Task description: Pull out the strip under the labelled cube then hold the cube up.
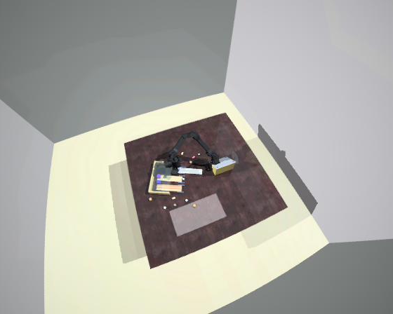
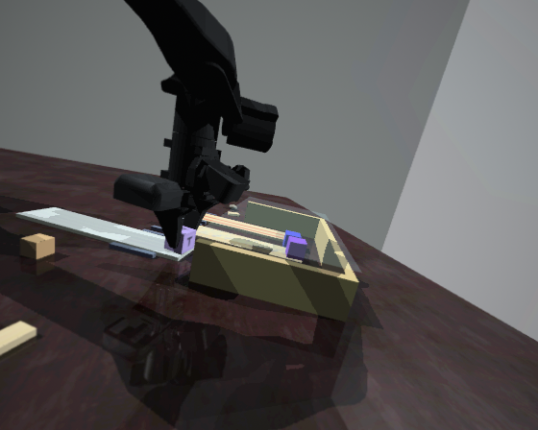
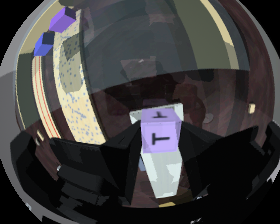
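Right now my gripper tip is 100 mm past the strip, 50 mm to the right of it and 10 mm above it. From my gripper tip the other things lie so: labelled cube (10 mm above).
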